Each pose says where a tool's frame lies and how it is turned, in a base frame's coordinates. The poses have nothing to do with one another.
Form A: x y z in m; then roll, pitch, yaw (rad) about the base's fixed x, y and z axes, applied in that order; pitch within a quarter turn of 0, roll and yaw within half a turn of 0.
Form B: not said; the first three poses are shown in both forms.
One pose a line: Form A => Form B
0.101 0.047 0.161 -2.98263 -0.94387 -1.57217 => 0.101 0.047 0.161 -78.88 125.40 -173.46
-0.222 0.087 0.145 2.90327 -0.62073 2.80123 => -0.222 0.087 0.145 137.83 142.23 161.73
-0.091 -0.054 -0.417 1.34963 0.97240 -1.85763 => -0.091 -0.054 -0.417 174.09 82.90 33.63
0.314 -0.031 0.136 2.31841 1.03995 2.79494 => 0.314 -0.031 0.136 31.49 110.13 23.29
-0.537 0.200 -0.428 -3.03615 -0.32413 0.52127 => -0.537 0.200 -0.428 48.25 160.50 -162.61
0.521 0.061 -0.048 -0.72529 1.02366 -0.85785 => 0.521 0.061 -0.048 -3.08 67.09 -22.00
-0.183 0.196 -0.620 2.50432 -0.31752 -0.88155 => -0.183 0.196 -0.620 -117.64 139.78 118.91
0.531 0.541 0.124 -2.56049 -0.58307 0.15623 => 0.531 0.541 0.124 58.98 134.25 -140.23
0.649 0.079 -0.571 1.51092 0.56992 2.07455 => 0.649 0.079 -0.571 30.72 87.11 57.30
